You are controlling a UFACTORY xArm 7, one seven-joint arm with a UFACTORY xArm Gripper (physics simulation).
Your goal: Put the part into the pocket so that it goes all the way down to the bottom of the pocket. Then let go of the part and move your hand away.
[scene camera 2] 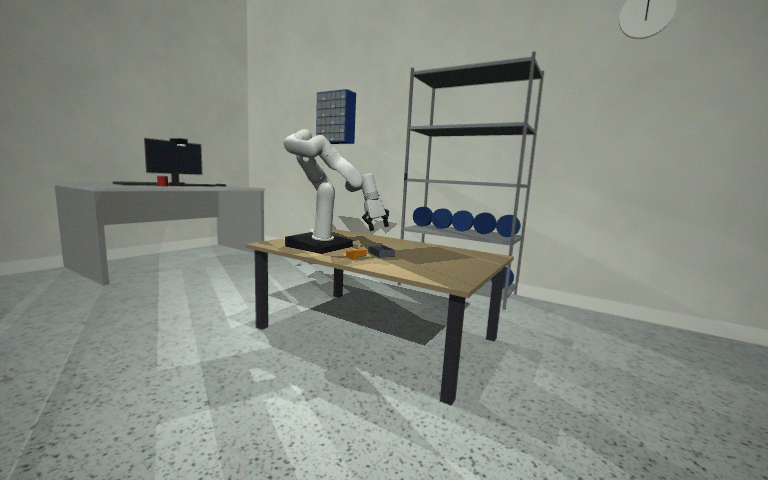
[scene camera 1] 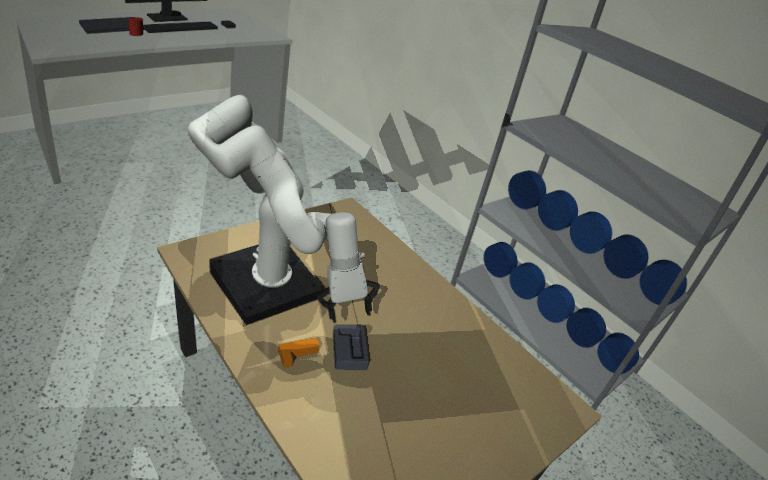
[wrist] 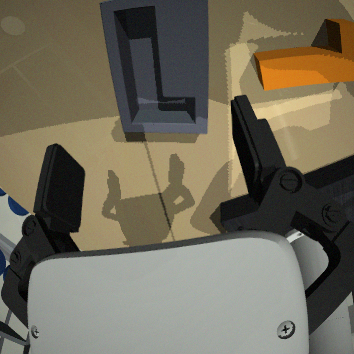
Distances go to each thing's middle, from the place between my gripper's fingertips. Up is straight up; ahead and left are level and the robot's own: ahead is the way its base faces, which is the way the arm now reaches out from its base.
Scene:
Now: hand 8 cm past the orange L-shaped block (wrist: 278, 68), 11 cm to the left of it and 12 cm above it. From my hand the other things lie so: dark grey pocket block (scene camera 1: 350, 348): 1 cm ahead, 1 cm to the left, 12 cm below.

